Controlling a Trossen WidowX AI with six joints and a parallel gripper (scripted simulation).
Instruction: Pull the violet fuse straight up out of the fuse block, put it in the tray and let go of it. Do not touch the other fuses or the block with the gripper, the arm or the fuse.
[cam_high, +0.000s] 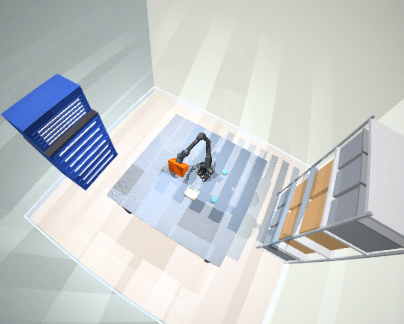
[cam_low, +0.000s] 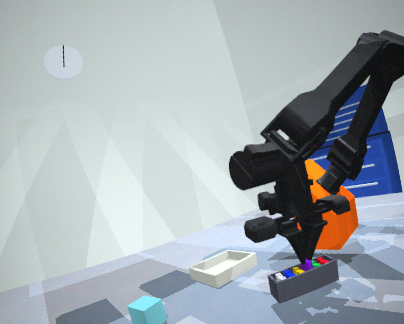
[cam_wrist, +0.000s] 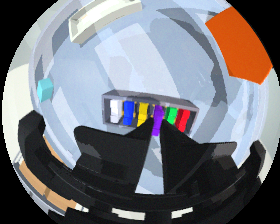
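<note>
The cream tray lies 220 mm to the right of my gripper tip, 50 mm below it and 10 mm behind it. Also, from my gripper tip: cyan cube: 220 mm ahead, 190 mm to the right, 30 mm below; violet fuse: 10 mm below.
</note>
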